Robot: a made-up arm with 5 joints.
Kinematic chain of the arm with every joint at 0, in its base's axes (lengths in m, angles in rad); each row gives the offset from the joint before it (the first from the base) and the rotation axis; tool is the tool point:
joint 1: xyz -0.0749 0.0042 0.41 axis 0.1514 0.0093 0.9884
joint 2: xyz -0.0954 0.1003 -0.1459 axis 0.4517 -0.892 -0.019
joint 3: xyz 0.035 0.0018 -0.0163 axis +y
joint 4: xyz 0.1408 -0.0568 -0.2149 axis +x
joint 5: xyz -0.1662 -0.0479 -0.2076 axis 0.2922 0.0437 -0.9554
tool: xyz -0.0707 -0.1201 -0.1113
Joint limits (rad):
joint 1: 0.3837..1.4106
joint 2: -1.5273..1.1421
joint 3: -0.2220..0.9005
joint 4: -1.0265..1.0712
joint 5: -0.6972..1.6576
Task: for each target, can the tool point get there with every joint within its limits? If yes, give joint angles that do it. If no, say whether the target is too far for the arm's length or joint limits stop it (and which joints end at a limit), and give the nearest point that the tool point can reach.
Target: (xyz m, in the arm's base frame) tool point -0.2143 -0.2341 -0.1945
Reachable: yes | joints 0.8832 0.5943 0.7992 -0.8152 1.0350
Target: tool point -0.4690 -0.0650 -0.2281
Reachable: yes | joints 0.5298 -0.1514 0.2411 0.6125 0.2902
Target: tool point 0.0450 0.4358 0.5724
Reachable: no: joint limits stop it (at a limit: joint 2, joint 3, joint 4, joint 5) | nearest point 0.0230 0.5536 0.2543 | short by 0.340 m
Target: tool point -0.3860 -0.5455 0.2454
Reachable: yes | joints 1.0811 -0.7186 0.7226 0.2346 0.6923
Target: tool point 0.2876 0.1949 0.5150
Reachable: no: joint limits stop it (at a limit: joint 1, joint 2, joint 3, joint 4) | nearest point 0.1609 -0.1136 0.5337 | short by 0.334 m
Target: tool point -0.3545 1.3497 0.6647
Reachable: no: too far | nearest point -0.2231 0.5517 0.2920 | short by 0.890 m
